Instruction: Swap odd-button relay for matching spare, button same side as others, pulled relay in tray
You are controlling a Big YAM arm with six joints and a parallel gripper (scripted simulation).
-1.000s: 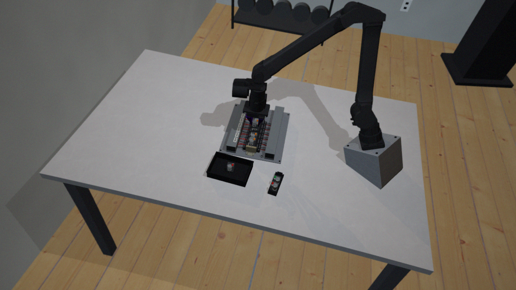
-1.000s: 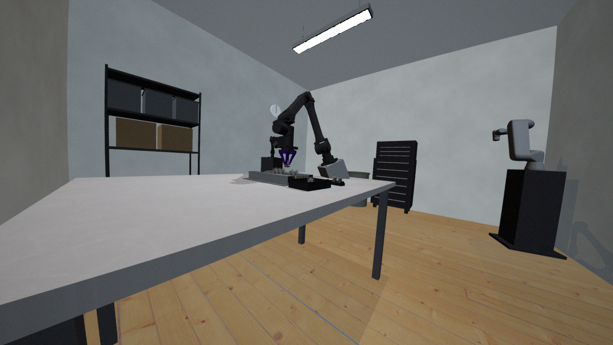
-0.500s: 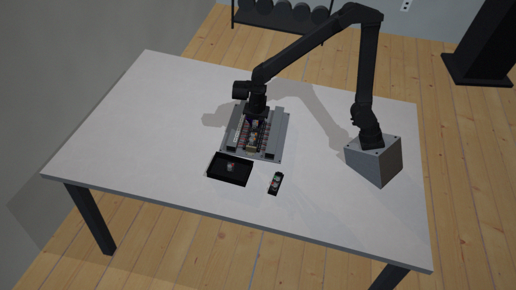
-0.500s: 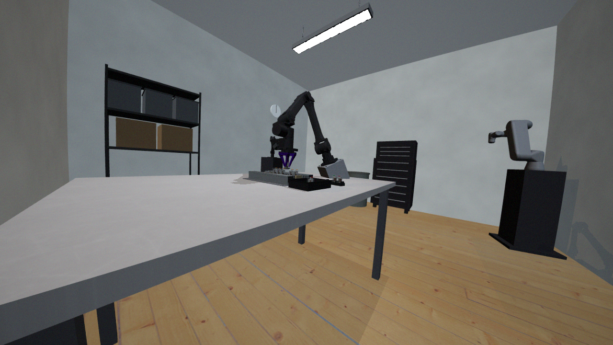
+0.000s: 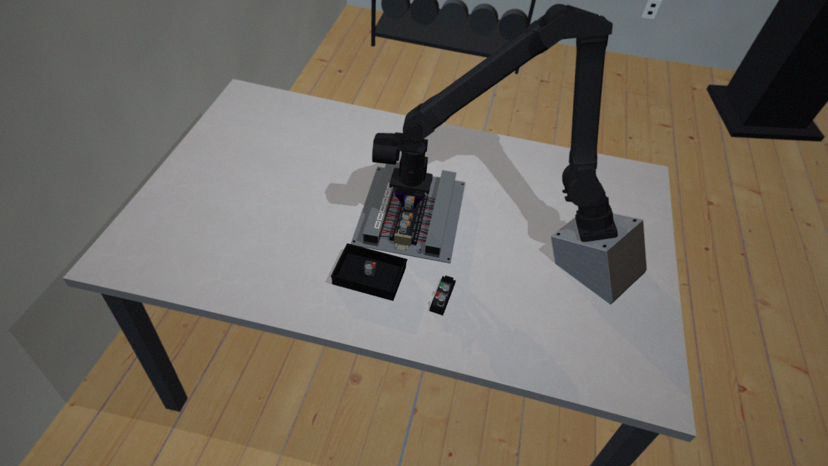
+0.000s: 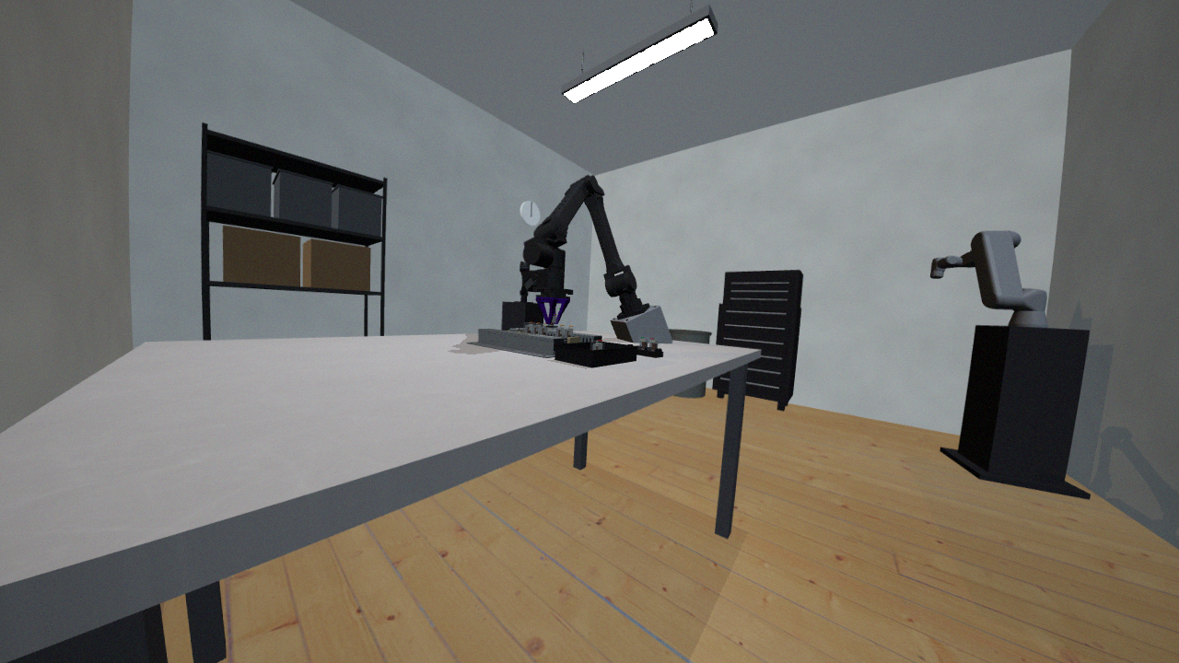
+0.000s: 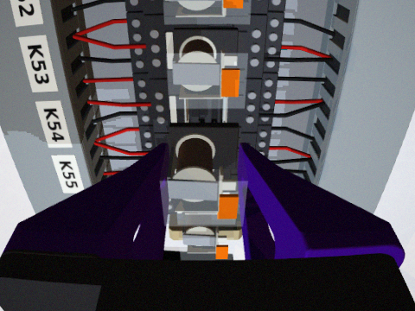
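The grey panel is 8 cm below my hand, 5 cm to the right of it and 1 cm behind it.
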